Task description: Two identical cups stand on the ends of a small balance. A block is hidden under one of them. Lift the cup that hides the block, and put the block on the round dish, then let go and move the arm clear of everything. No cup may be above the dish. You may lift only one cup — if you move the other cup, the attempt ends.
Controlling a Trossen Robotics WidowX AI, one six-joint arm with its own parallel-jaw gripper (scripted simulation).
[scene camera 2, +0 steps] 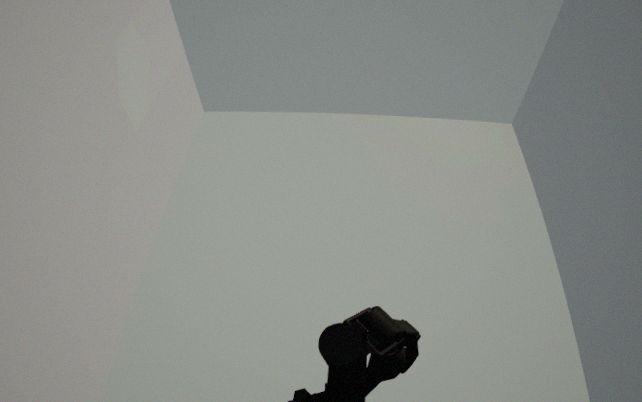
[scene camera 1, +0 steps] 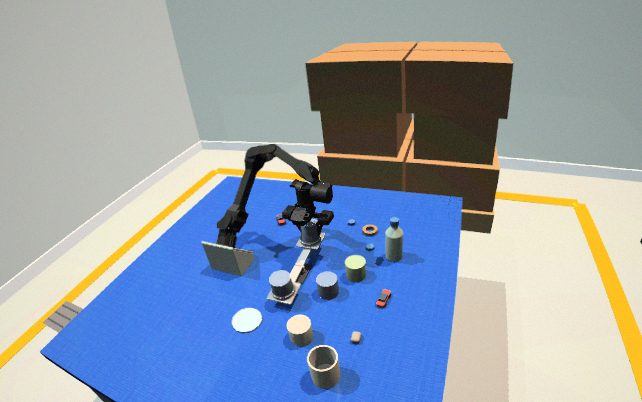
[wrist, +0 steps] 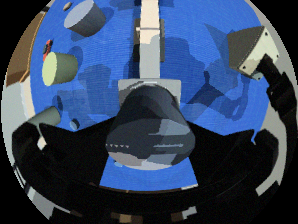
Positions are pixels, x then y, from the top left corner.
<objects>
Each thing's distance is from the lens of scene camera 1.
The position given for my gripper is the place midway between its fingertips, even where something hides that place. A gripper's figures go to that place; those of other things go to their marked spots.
my gripper [scene camera 1: 310, 233]: 1.32 m
grey balance [scene camera 1: 308, 247]: 1.31 m
</objects>
